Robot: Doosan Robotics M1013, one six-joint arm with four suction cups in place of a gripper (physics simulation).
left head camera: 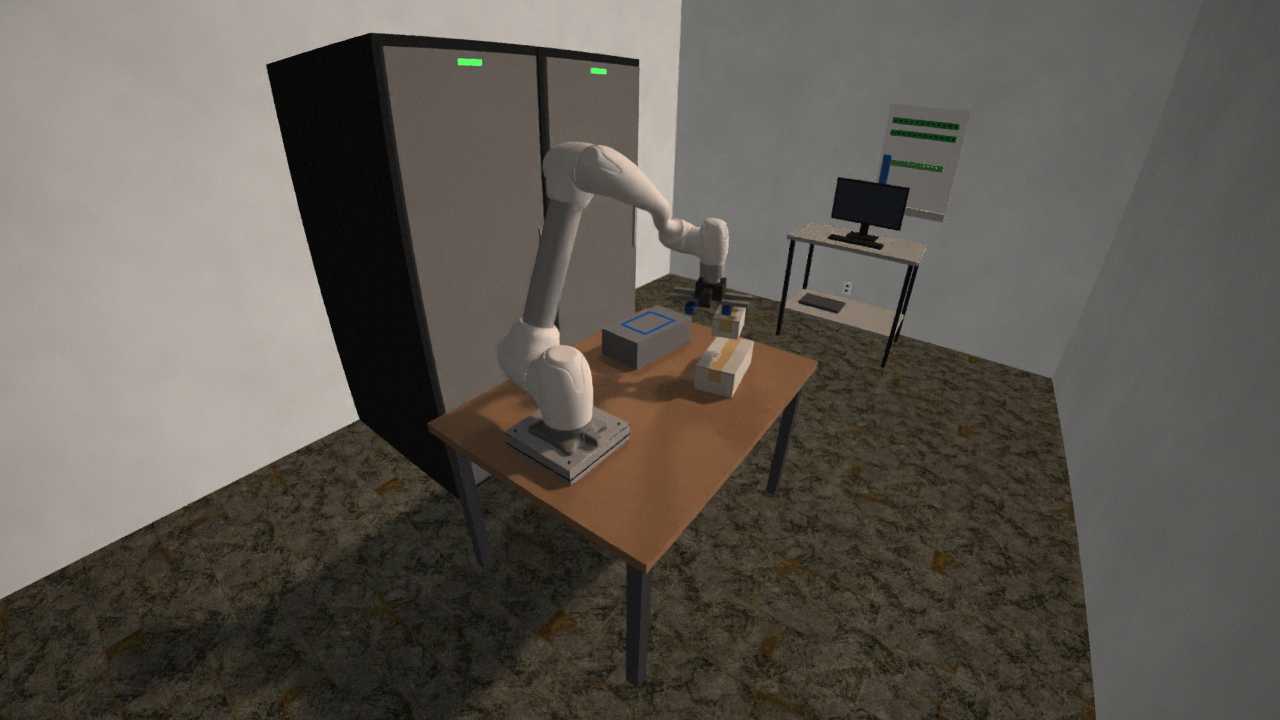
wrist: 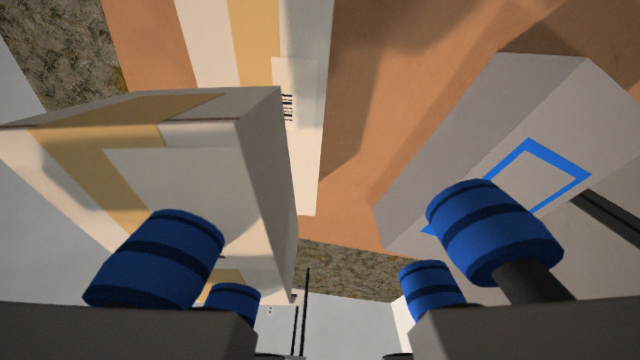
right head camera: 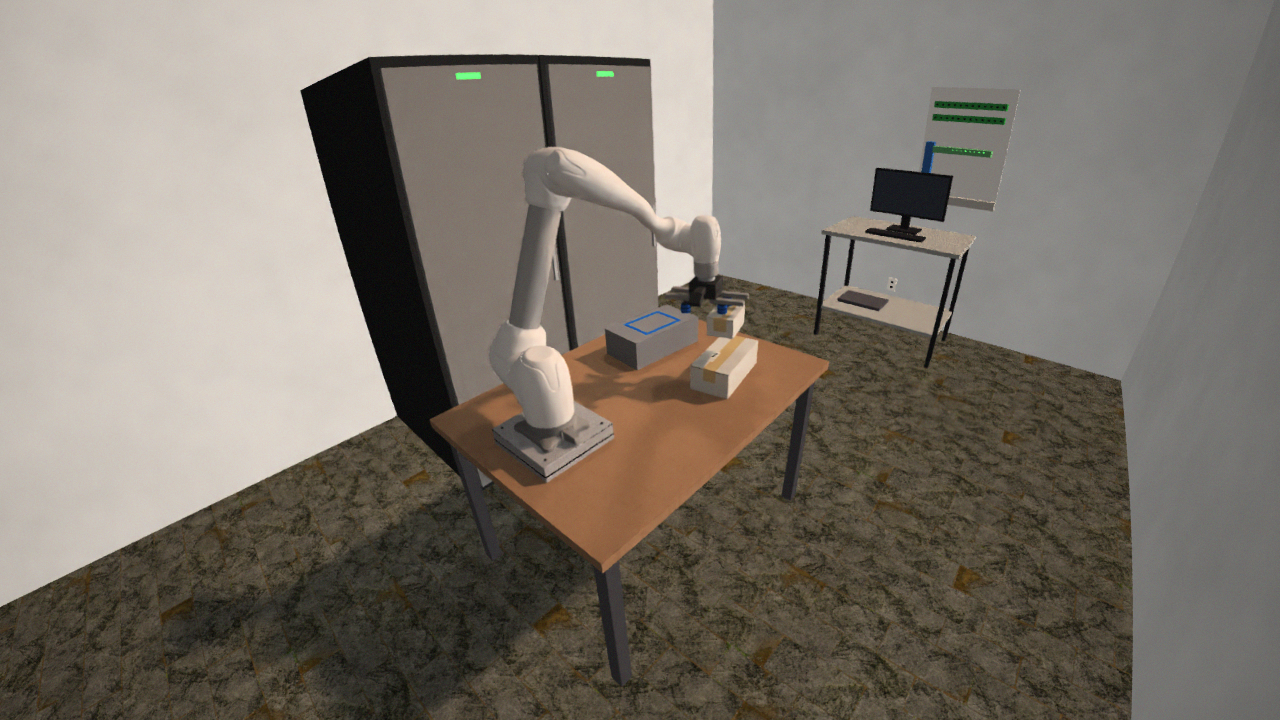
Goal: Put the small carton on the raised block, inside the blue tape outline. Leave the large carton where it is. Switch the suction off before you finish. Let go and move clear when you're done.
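Frame: origin at the arm's base, x ahead, y left, z up, level; metres.
Where they show: end effector, tool point: (left head camera: 709,310) (wrist: 329,249) (right head camera: 706,309); arm's base, origin of the base link: (left head camera: 568,429) (right head camera: 552,427).
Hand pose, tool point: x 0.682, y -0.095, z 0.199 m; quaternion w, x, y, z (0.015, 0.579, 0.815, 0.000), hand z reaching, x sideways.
Things, the pixels of their top centre, and the offset from my tool point. "*": a spot on its surface instead. Level surfaces: height alone.
- small carton, middle of its top: (wrist: 184,258) (right head camera: 726,310) (left head camera: 730,311) 0.011 m ahead, 0.081 m right, 0.016 m up
- large carton, middle of its top: (wrist: 266,137) (right head camera: 725,352) (left head camera: 726,352) 0.017 m ahead, 0.082 m right, 0.159 m down
- grey raised block, middle of its top: (wrist: 497,206) (right head camera: 652,322) (left head camera: 648,322) 0.018 m ahead, 0.295 m left, 0.140 m down
- blue tape outline, surface spot: (wrist: 557,156) (left head camera: 634,330) (right head camera: 636,330) * 0.080 m back, 0.294 m left, 0.140 m down
- wooden table, its level: 0.261 m down
My suction gripper (left head camera: 708,308) (right head camera: 704,307) (wrist: 322,260) has its left-hand blue cups on the top of the small carton (left head camera: 729,324) (right head camera: 725,320) (wrist: 190,175) and holds it; the cups on the other side carry nothing. The small carton hangs in the air near the table's far end, apart from the large carton (left head camera: 725,365) (right head camera: 725,365) (wrist: 306,30), which lies flat on the table. The grey raised block (left head camera: 619,347) (right head camera: 622,349) (wrist: 450,120) stands beside them, with the blue tape outline (left head camera: 634,328) (right head camera: 638,328) (wrist: 557,156) on its top. The cup contact is partly hidden.
The wooden table (left head camera: 662,474) (right head camera: 653,465) carries the robot's base plate at its near end. Tall cabinets (left head camera: 465,223) (right head camera: 465,223) stand along the left side. A desk with a monitor (left head camera: 870,203) (right head camera: 910,194) stands beyond the table, at the back right.
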